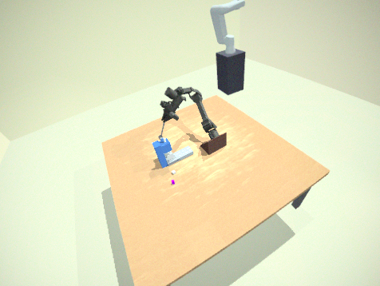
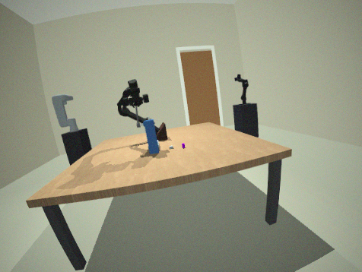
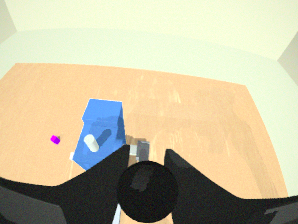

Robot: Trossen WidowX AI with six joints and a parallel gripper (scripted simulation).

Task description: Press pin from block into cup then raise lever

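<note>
Now: the lever 5 cm below my gripper tip, 1 cm to the left of it and 1 cm ahead of it. Also, from my gripper tip: small purple piece: 30 cm below, 27 cm to the left, 10 cm ahead.
</note>
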